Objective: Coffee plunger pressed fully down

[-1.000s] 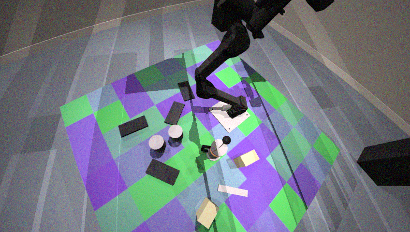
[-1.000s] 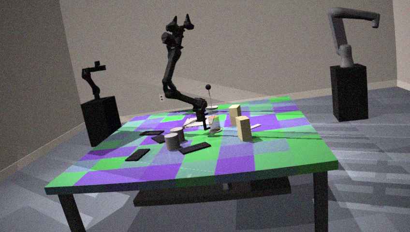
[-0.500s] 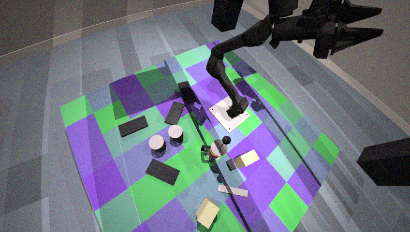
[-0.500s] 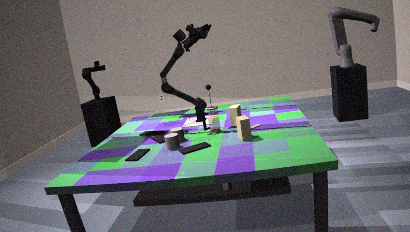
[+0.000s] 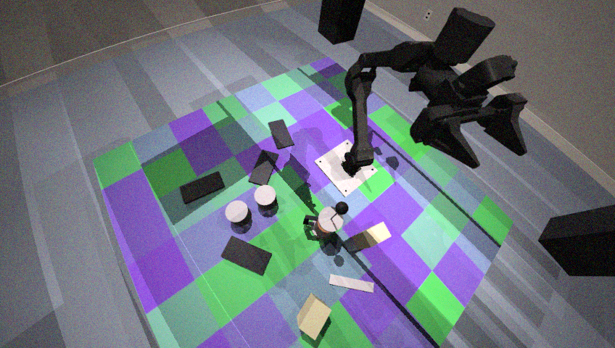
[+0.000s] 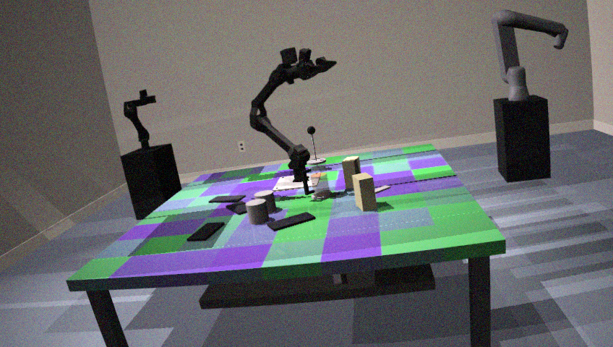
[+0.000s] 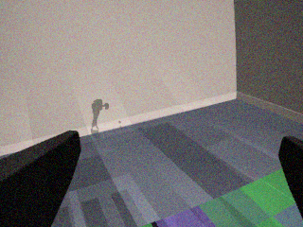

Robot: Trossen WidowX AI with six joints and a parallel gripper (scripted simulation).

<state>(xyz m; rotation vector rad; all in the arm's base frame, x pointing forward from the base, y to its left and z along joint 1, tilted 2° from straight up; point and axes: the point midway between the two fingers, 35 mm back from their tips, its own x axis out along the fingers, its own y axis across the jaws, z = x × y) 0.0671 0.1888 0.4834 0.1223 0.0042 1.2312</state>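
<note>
Right now my gripper tip is 360 mm above the coffee press, 170 mm short of it and 100 mm to the left of it.
</note>
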